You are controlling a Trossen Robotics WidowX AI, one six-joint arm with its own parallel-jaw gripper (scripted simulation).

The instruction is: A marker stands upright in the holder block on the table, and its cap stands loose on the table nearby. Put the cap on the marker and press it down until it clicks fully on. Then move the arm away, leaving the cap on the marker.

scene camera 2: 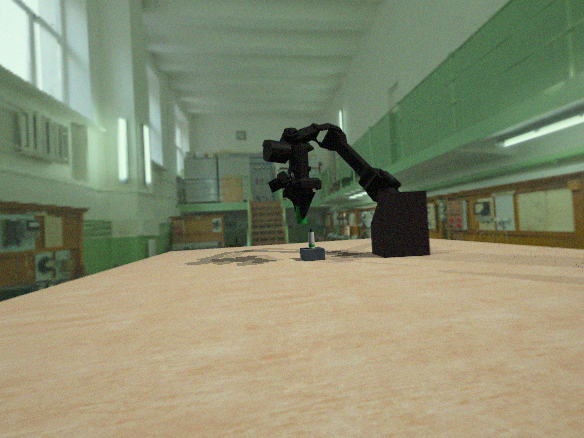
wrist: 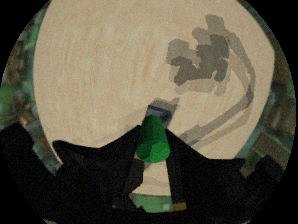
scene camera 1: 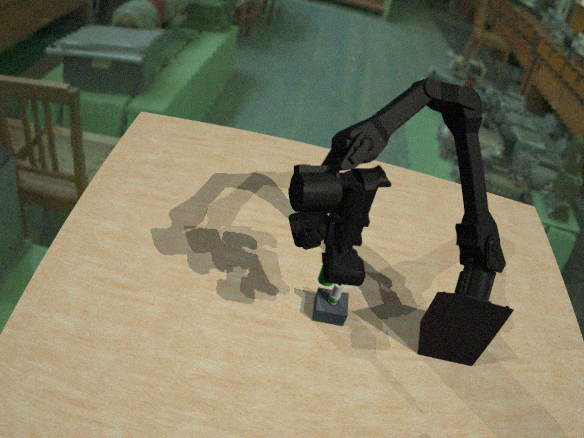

Labels:
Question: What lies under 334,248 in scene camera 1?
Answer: My gripper.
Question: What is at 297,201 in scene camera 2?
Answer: My gripper.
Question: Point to a green cap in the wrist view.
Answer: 152,146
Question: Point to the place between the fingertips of my gripper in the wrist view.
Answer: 152,130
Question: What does my gripper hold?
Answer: A green cap.

